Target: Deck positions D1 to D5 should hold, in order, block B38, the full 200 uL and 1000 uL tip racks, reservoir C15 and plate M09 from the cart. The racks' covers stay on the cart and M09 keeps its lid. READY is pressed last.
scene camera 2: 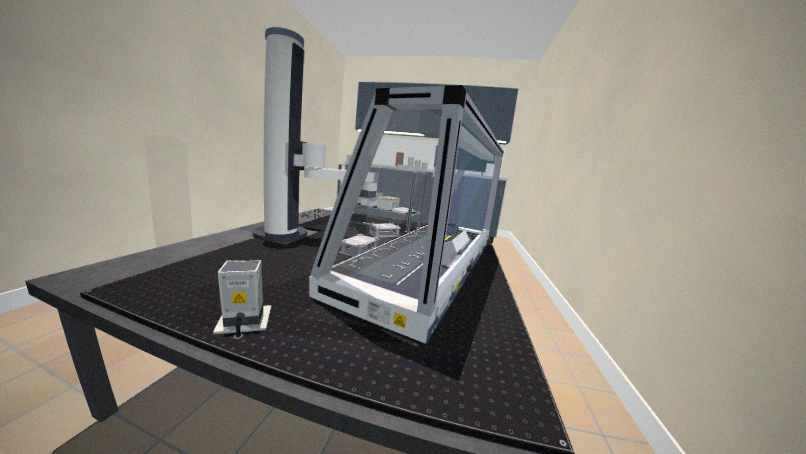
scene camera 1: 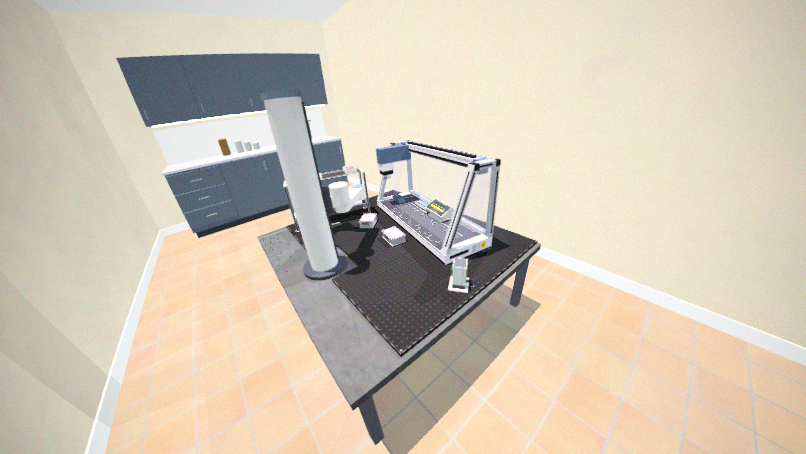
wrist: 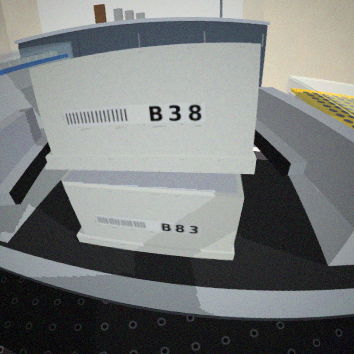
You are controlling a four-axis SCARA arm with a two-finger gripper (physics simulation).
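Observation:
White block B38 (wrist: 150,82) is between the fingers of my gripper (wrist: 146,111) in the wrist view, which is shut on it. It is upright and a little above white block B83 (wrist: 155,215), whose top face shows under it. B83 stands on the black cart shelf with its pale front rim (wrist: 275,303). A yellow perforated rack (wrist: 332,107) is at the right, also seen small in scene camera 2 (scene camera 2: 388,200). A blue-edged clear item (wrist: 35,64) is at the left. The deck (scene camera 1: 414,221) (scene camera 2: 389,260) is inside the framed machine. Labels of C15 and M09 cannot be read.
The arm's column (scene camera 1: 298,186) (scene camera 2: 279,140) rises beside the machine. Two low white items (scene camera 1: 393,235) (scene camera 1: 367,219) lie between the cart and the deck. A pipetting head (scene camera 1: 393,155) and a display panel (scene camera 1: 439,208) are at the machine. A grey-white box (scene camera 1: 460,273) (scene camera 2: 240,290) stands near the table edge.

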